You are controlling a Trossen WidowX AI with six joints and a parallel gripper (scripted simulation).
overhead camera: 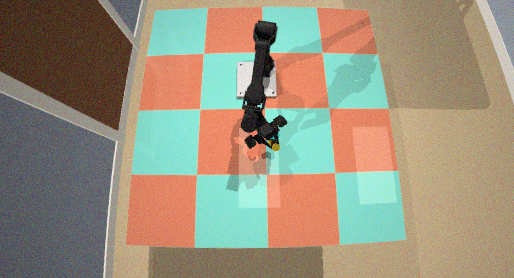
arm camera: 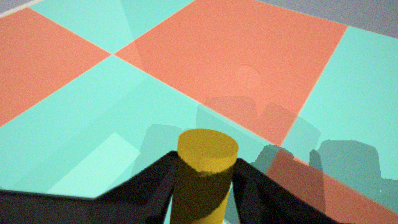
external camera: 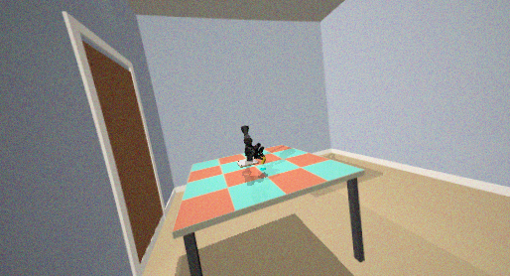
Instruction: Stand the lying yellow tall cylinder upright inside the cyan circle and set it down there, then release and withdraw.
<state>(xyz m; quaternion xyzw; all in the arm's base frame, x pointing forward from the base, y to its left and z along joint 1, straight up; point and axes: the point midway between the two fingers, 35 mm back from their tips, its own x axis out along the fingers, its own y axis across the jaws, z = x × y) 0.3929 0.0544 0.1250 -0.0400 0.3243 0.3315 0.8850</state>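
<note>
Now: gripper tip 120 mm above the cyan circle, 80 mm past it and 10 mm to the left of it. From my gripper tip the other things lie so: yellow tall cylinder: 20 mm below, 10 mm to the right, 10 mm behind.
</note>
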